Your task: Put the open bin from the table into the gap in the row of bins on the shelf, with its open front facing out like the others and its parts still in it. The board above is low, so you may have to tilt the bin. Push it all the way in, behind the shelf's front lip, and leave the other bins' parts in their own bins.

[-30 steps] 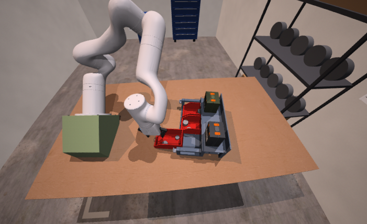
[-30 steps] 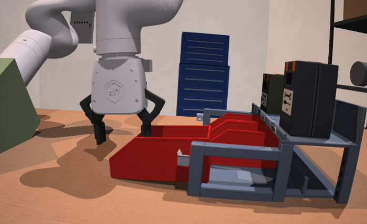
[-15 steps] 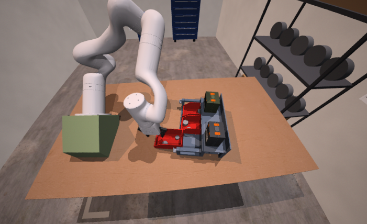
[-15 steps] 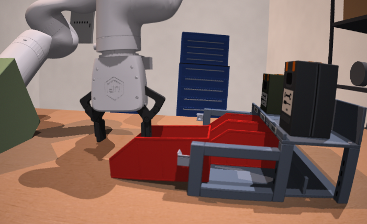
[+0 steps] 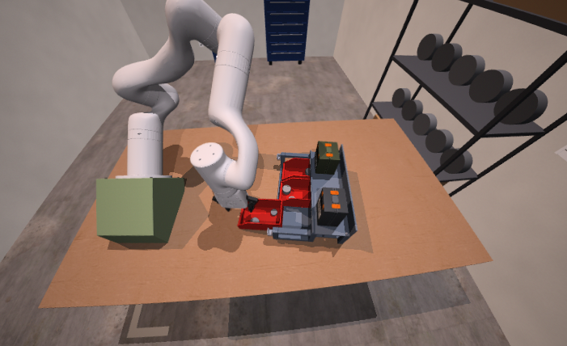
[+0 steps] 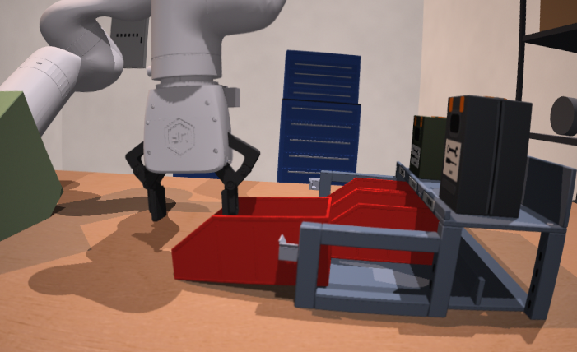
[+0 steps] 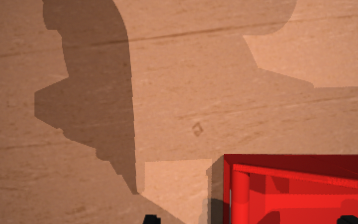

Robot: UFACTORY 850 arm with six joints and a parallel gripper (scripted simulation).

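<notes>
Right now my hand is 60 mm short of the grey disc, 40 mm to the left of it and 40 mm above it. The rest, counted from my hand: grey shelf: 270 mm ahead, 90 mm to the left.
</notes>
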